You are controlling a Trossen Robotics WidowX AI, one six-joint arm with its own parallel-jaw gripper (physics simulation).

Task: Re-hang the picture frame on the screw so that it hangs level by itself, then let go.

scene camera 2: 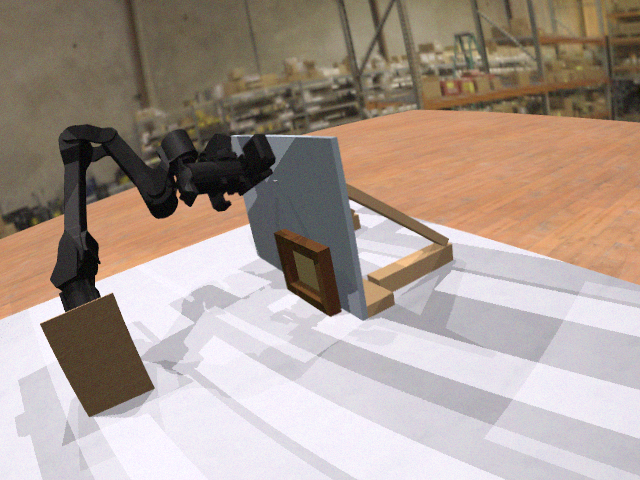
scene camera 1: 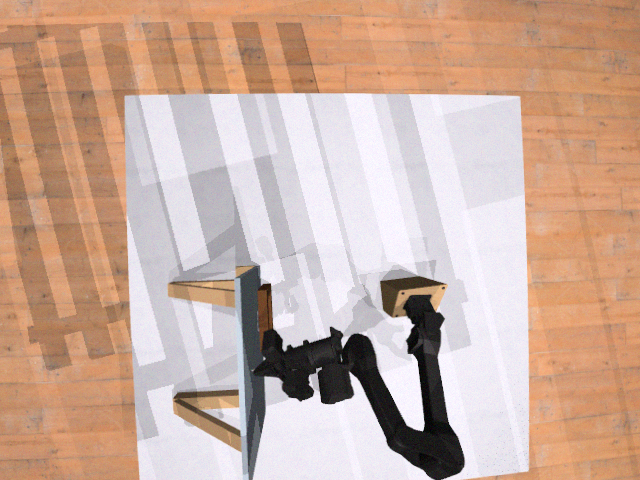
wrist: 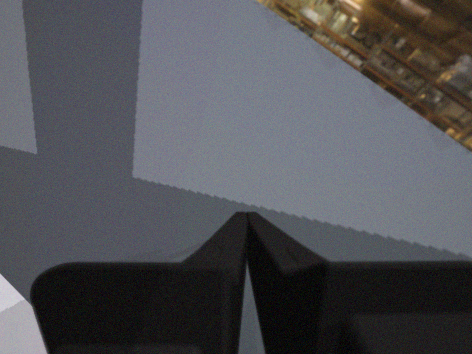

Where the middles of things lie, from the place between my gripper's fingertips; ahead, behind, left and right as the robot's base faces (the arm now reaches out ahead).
I see my gripper 20 mm short of the grey wall panel (scene camera 2: 310, 198) and 90 mm above it. From my hand the other things lie so: brown picture frame (scene camera 2: 307, 265) 90 mm to the right, 180 mm below; wooden stand (scene camera 2: 379, 288) 150 mm ahead, 10 mm to the left, 130 mm below.
